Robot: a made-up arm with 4 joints.
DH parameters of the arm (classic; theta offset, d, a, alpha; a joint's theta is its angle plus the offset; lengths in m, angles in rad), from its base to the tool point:
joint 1: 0 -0.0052 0.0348 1.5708
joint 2: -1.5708 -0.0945 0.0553 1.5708
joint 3: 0 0.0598 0.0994 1.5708
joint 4: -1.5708 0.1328 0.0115 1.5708
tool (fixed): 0 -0.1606 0 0
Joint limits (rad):
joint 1: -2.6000..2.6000
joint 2: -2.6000..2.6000
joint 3: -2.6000..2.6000
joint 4: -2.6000..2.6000
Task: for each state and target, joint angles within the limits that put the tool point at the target. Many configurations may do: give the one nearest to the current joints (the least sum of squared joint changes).
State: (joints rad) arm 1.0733 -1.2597 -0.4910 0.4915
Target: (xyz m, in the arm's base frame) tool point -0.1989 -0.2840 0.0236
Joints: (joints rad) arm 1.3609 -1.3086 0.3447 0.4518
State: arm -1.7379 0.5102 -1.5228 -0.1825
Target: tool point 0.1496 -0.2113 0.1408
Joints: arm -2.3088 0.2589 -1.8850 -0.7451
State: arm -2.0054 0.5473 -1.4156 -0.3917
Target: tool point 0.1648 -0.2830 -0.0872
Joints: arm -2.2156 0.0457 -0.7369 -1.0990
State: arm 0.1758 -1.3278 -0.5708 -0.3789
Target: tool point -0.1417 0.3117 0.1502
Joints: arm -0.1644 -2.0861 -0.2394 -0.1525
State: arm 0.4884 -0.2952 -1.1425 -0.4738
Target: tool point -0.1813 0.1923 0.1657
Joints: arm 0.8814 0.0185 -2.0125 -0.3187
